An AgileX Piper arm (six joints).
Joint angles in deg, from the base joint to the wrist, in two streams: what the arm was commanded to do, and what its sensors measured. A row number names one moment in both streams.
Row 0, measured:
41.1, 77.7, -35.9, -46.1, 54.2, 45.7
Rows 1 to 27, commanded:
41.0, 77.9, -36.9, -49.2, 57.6, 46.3
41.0, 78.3, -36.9, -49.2, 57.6, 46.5
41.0, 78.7, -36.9, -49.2, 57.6, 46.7
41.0, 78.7, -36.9, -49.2, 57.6, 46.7
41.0, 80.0, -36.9, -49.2, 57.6, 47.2
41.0, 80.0, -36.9, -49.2, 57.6, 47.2
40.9, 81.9, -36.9, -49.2, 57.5, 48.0
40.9, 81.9, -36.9, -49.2, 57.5, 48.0
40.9, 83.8, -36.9, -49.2, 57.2, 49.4
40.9, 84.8, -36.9, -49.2, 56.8, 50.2
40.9, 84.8, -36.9, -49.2, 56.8, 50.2
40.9, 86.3, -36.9, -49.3, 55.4, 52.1
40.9, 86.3, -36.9, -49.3, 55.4, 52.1
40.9, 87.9, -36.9, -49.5, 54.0, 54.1
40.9, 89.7, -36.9, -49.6, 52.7, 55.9
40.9, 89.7, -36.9, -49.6, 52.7, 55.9
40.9, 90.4, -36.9, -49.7, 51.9, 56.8
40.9, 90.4, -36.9, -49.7, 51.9, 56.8
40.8, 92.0, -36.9, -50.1, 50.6, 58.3
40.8, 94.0, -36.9, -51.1, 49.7, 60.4
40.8, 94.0, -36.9, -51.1, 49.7, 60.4
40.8, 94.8, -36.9, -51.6, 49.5, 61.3
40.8, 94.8, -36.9, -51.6, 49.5, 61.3
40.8, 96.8, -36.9, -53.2, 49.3, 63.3
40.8, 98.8, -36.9, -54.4, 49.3, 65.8
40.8, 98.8, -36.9, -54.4, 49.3, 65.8
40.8, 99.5, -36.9, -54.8, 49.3, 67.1
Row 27, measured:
41.1, 98.5, -36.7, -50.9, 46.2, 64.9
